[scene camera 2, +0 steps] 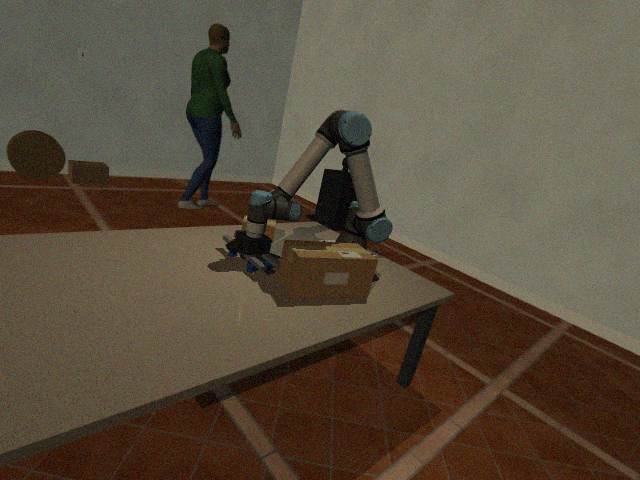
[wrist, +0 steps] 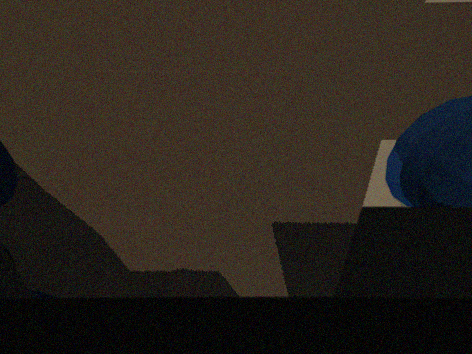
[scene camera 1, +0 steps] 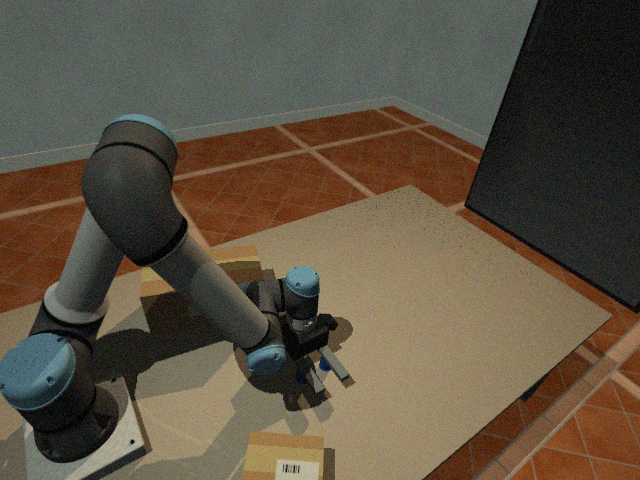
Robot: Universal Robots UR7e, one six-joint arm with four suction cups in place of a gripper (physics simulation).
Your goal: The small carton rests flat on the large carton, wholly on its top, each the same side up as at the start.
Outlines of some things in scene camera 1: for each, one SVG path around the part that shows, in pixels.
A large carton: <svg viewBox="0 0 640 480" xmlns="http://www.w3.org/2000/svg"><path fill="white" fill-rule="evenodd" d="M142 268L140 301L151 336L215 326L150 267ZM264 281L256 244L205 250L235 284Z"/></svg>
A small carton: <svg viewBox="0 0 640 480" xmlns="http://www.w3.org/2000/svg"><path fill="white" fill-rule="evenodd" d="M250 432L242 480L323 480L324 437Z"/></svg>
